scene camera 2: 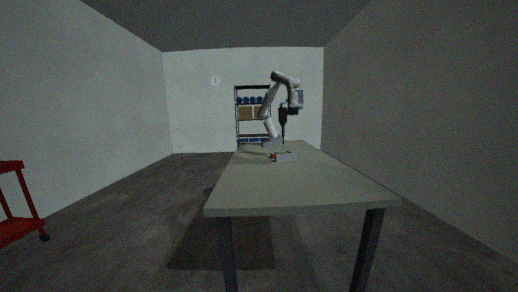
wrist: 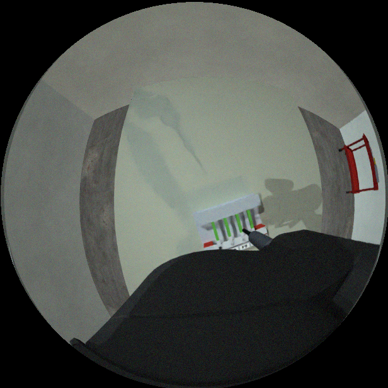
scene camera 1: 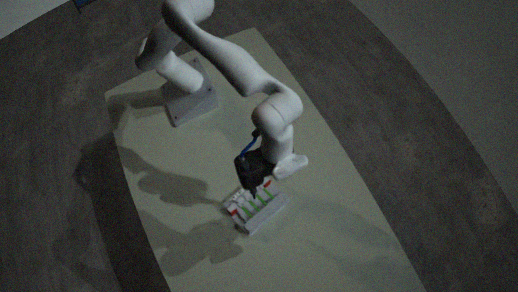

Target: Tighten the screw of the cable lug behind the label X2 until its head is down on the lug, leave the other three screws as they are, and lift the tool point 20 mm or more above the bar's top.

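Pixels of known places: end effector, tool point: (scene camera 2: 283,144) (scene camera 1: 254,198); arm's base, origin of the base link: (scene camera 2: 274,137) (scene camera 1: 193,82).
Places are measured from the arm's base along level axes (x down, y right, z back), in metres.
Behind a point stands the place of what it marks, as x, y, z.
My screwdriver (scene camera 1: 254,195) {-0.060, -0.015, -0.539} (scene camera 2: 283,142) {-0.040, -0.017, -0.537} (wrist: 244,231) has a black body and a slim dark shaft, and no fingers. In scene camera 2 its tip shows above the terminal bar with a visible gap. The light grey terminal bar (scene camera 1: 267,214) {0.040, -0.035, -0.586} (scene camera 2: 287,158) {0.071, -0.040, -0.588} (wrist: 227,209) lies on the table with several green strips and a red mark near each end. In the wrist view the tip overlaps the lower end of the third green strip (wrist: 239,223) from the left. A small white label (wrist: 244,246) shows there, hard to read. The X2 label cannot be read; its screw and head height cannot be made out.
The pale table (scene camera 1: 200,145) {0.088, 0.067, -0.227} (scene camera 2: 300,187) {0.088, -0.028, -1.013} (wrist: 225,125) carries the arm's grey base plate (scene camera 1: 192,107) {0.020, 0.041, -0.098}. Arm shadows fall across the table. A red cart (scene camera 2: 27,192) (wrist: 353,170) stands off to one side. A shelf rack (scene camera 2: 252,87) stands at the far wall.
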